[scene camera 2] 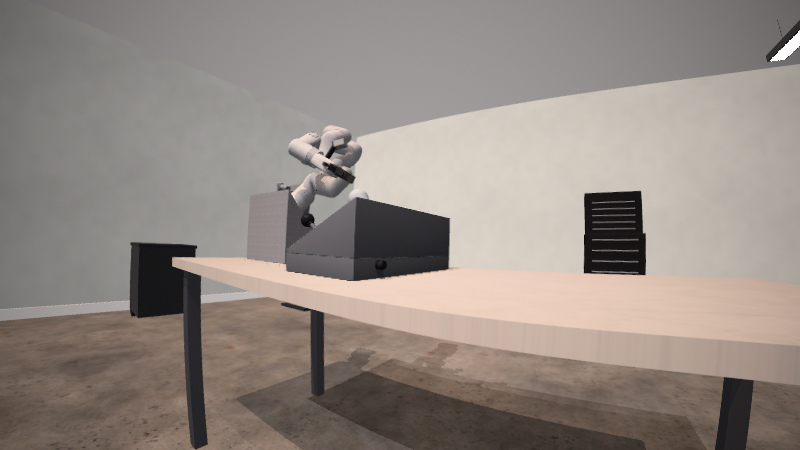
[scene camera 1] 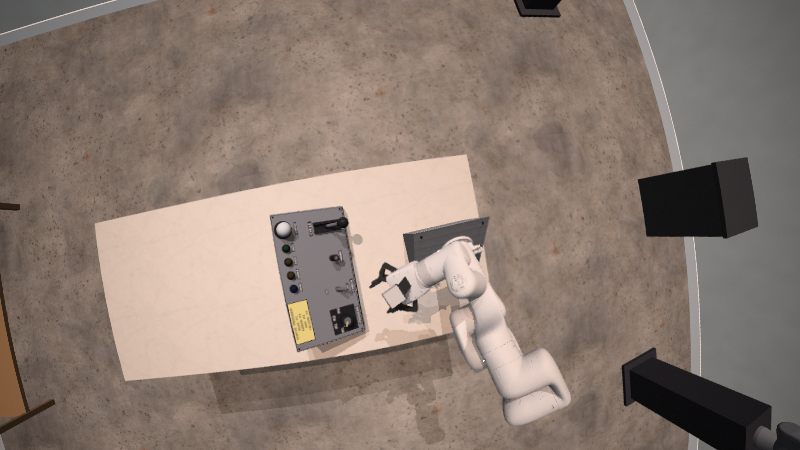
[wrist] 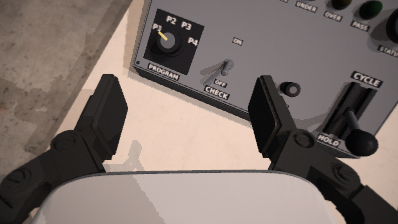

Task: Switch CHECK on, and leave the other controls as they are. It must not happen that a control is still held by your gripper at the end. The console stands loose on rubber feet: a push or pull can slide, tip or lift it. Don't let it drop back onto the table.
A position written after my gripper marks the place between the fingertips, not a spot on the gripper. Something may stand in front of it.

In view: my gripper [scene camera 1: 379,298] and a grey console [scene camera 2: 363,236].
The grey console shows as well in scene camera 1 [scene camera 1: 317,311] and in the wrist view [wrist: 337,60]. My gripper is seen too in the wrist view [wrist: 188,91].
